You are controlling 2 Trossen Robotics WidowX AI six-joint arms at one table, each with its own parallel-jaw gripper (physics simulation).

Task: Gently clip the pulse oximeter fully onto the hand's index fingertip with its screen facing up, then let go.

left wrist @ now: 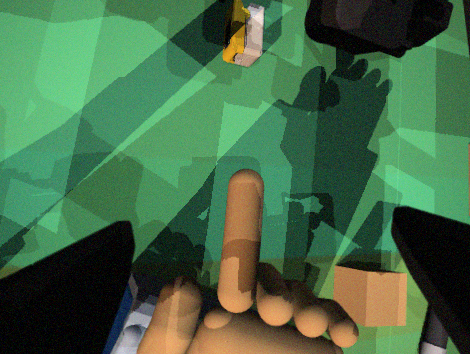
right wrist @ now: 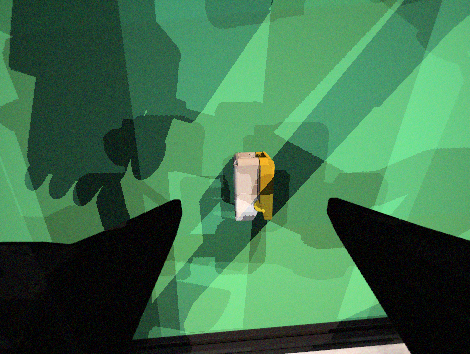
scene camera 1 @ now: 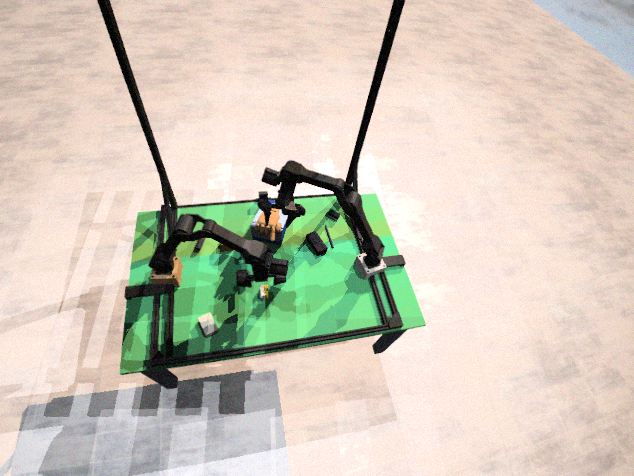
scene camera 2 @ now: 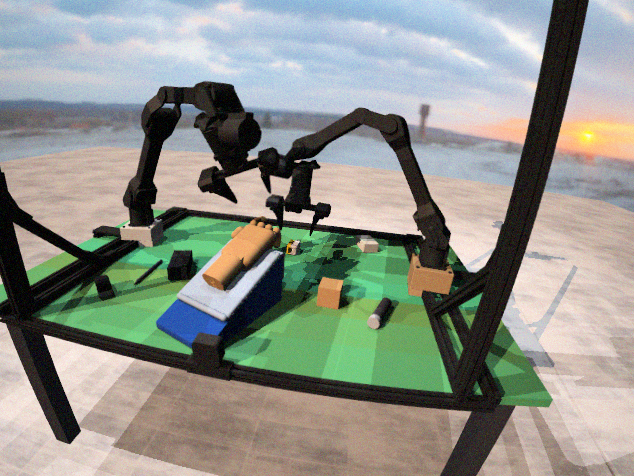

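Seen in the pictures: left gripper, fingertip midpoint: [left wrist: 263,227] [scene camera 1: 276,226] [scene camera 2: 253,197]; right gripper, fingertip midpoint: [left wrist: 270,14] [right wrist: 254,205] [scene camera 1: 262,285] [scene camera 2: 295,232]; left arm's base, origin of the base link: [scene camera 1: 371,261] [scene camera 2: 141,223]; right arm's base, origin of the base link: [scene camera 1: 164,267] [scene camera 2: 432,263].
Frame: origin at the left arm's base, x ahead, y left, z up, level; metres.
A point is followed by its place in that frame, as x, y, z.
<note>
The yellow-and-white pulse oximeter [scene camera 1: 263,291] @(0.492, -0.039, -0.028) [scene camera 2: 293,247] @(0.486, -0.068, -0.032) [left wrist: 243,35] @(0.479, -0.050, -0.027) [right wrist: 252,187] @(0.488, -0.046, -0.028) rests on its side on the green table, apart from the hand. Its screen does not show. My right gripper [scene camera 2: 296,230] @(0.491, -0.049, 0.008) [right wrist: 254,205] @(0.491, -0.049, 0.008) is open above it; in the right wrist view the oximeter shows between the fingertips, touching neither finger. The tan hand [scene camera 1: 268,217] [scene camera 2: 253,243] @(0.388, -0.331, 0.086) lies palm down on the sloped support, with its bare index finger [left wrist: 245,210] extended. My left gripper [scene camera 2: 252,196] @(0.376, -0.209, 0.153) [left wrist: 263,227] @(0.376, -0.209, 0.153) is open above the hand, its fingers on either side of the index finger and empty.
The blue wedge [scene camera 2: 256,307] @(0.400, -0.398, -0.029) carries a pale pad under the hand. An orange cube [scene camera 2: 329,293] @(0.558, -0.348, -0.021) [left wrist: 370,296] @(0.545, -0.316, -0.009) and a dark cylinder [scene camera 2: 379,313] @(0.661, -0.407, -0.033) lie right of it in scene camera 2. A black box [scene camera 1: 315,243] @(0.194, -0.183, -0.024) [scene camera 2: 180,264] @(0.193, -0.225, -0.025), a pen [scene camera 2: 148,272] @(0.105, -0.226, -0.052) and a white block [scene camera 1: 207,324] @(0.739, 0.019, -0.028) [scene camera 2: 367,244] @(0.727, -0.024, -0.030) also lie on the table.
</note>
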